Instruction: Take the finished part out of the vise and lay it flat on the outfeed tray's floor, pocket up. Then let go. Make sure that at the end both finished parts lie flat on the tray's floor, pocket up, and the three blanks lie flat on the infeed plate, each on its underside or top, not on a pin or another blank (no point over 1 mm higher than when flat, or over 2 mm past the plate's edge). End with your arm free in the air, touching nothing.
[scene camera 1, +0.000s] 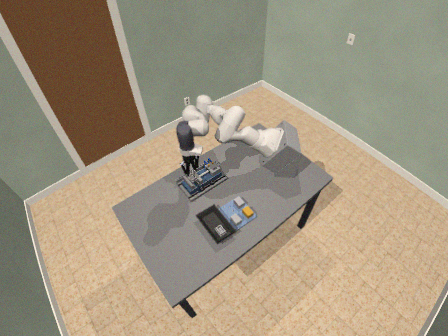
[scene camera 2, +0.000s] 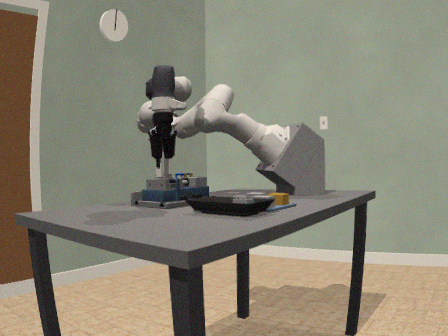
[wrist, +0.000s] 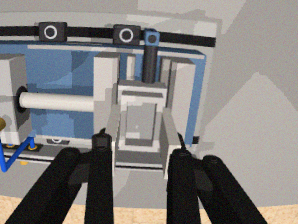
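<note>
A screw rod is visible, as is my gripper; the gripper appears in the wrist view too.
</note>
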